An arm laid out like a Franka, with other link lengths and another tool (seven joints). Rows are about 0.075 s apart.
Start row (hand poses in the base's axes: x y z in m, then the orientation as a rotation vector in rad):
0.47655, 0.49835, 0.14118, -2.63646, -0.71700, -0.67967
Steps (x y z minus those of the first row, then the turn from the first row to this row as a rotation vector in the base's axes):
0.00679, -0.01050, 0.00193, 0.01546, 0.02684, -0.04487
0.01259, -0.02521, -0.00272, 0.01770, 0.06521, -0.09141
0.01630, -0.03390, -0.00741, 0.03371, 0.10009, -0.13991
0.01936, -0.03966, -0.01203, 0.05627, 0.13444, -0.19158
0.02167, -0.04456, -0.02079, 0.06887, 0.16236, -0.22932
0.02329, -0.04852, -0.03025, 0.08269, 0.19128, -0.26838
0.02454, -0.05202, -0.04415, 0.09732, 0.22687, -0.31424
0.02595, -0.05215, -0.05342, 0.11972, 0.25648, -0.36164
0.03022, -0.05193, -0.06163, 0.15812, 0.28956, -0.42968
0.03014, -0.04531, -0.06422, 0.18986, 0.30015, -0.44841
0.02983, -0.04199, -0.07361, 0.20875, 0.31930, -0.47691
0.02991, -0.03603, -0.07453, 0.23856, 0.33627, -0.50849
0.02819, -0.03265, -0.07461, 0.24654, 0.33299, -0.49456
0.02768, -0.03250, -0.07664, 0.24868, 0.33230, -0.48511
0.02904, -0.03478, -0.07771, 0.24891, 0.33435, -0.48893
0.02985, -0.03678, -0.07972, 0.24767, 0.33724, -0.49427
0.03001, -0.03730, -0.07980, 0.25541, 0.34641, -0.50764
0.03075, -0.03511, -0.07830, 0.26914, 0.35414, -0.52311
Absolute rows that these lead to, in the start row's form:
0.48334, 0.48785, 0.14311, -2.64962, -0.64430, -0.65811
0.48914, 0.47314, 0.13846, -2.67529, -0.57265, -0.61837
0.49285, 0.46445, 0.13377, -2.68651, -0.49251, -0.58621
0.49591, 0.45869, 0.12915, -2.69049, -0.40552, -0.55655
0.49822, 0.45379, 0.12039, -2.69556, -0.34310, -0.53006
0.49984, 0.44983, 0.11093, -2.69855, -0.27827, -0.50260
0.50109, 0.44633, 0.09703, -2.70163, -0.20256, -0.46763
0.50250, 0.44620, 0.08776, -2.69561, -0.12372, -0.44256
0.50677, 0.44642, 0.07955, -2.67754, -0.01169, -0.42020
0.50669, 0.45304, 0.07696, -2.65139, 0.02649, -0.41661
0.50638, 0.45636, 0.06757, -2.63927, 0.07485, -0.40064
0.50646, 0.46232, 0.06665, -2.61651, 0.12979, -0.39039
0.50474, 0.46570, 0.06657, -2.60600, 0.11342, -0.39393
0.50423, 0.46585, 0.06454, -2.60193, 0.10169, -0.39361
0.50559, 0.46357, 0.06347, -2.60245, 0.10721, -0.39167
0.50640, 0.46157, 0.06146, -2.60467, 0.11444, -0.38857
0.50656, 0.46105, 0.06138, -2.59953, 0.13645, -0.38060
0.50730, 0.46324, 0.06288, -2.58889, 0.16260, -0.37613

